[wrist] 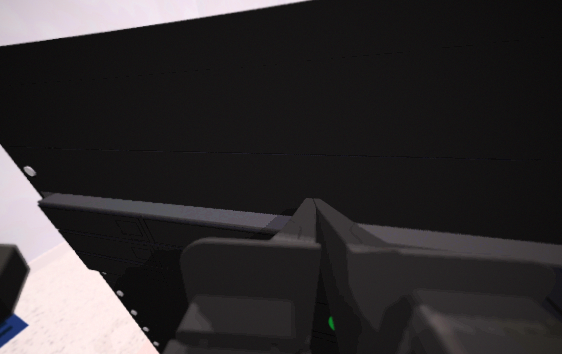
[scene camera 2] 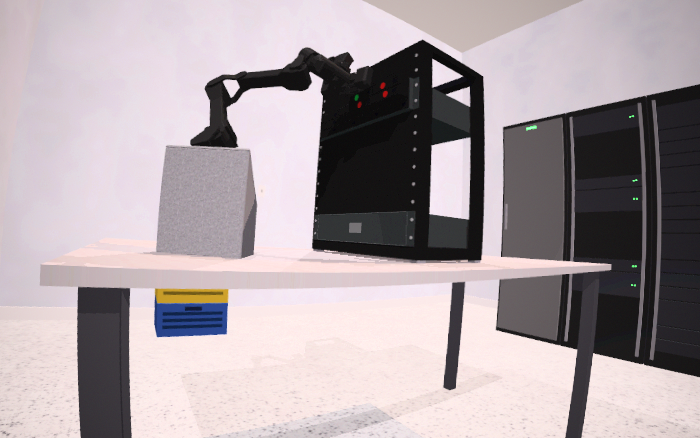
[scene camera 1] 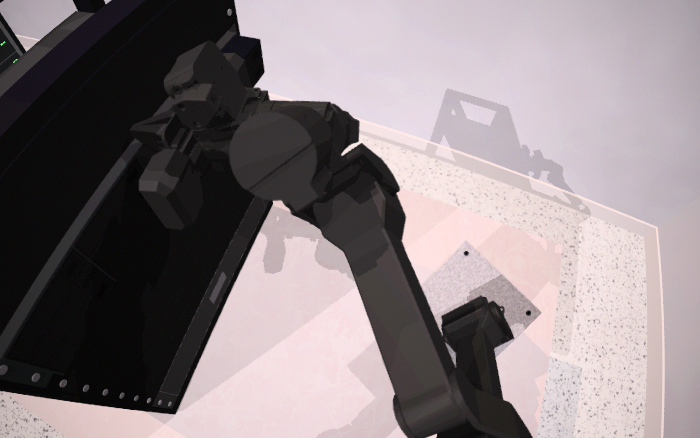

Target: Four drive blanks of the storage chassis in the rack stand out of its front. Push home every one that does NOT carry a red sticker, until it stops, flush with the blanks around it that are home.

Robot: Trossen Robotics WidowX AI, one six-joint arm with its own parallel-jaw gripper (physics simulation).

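Frame: origin at the arm's base, x ahead, y left, z up, level; metres.
Seen in the pictures: gripper, between the fingertips: (wrist: 311,205) (scene camera 1: 132,131); arm's base, origin of its link: (scene camera 2: 200,174) (scene camera 1: 483,323).
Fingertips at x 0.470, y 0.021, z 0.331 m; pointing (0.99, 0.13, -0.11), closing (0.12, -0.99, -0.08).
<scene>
Offsets run from my fingertips to a thing's top centre. "*": to the spot under its first point.
My gripper (scene camera 1: 135,129) (wrist: 311,205) is shut and empty, its tips against or very close to the upper edge of the storage chassis (wrist: 150,209) (scene camera 2: 400,101); contact is hard to tell. In scene camera 2 a green sticker {0.044 m back, 0.019 m right, 0.021 m down} (scene camera 2: 356,97) sits above a red sticker {0.046 m back, 0.036 m right, 0.050 m down} (scene camera 2: 359,104), and two more red stickers (scene camera 2: 382,85) (scene camera 2: 385,94) sit one above the other farther right. The green sticker (wrist: 331,323) also shows through the finger gap in the wrist view. A dark blank {0.008 m ahead, 0.150 m right, 0.018 m down} (scene camera 1: 251,56) stands out beyond the gripper. Blanks {0.061 m ahead, 0.177 m left, 0.018 m down} (wrist: 100,220) at the left look flush. The arm hides the other blanks' depth.
The black rack (scene camera 2: 423,154) stands on the table (scene camera 2: 289,276). Its flat black upper panel {* 0.008 m ahead, 0.033 m left, 0.053 m up} (wrist: 250,110) lies above the chassis. A lower unit (scene camera 2: 382,228) with a pale label is at the rack's bottom. The arm stands on a grey pedestal (scene camera 2: 203,201). Server cabinets (scene camera 2: 534,216) stand behind.
</scene>
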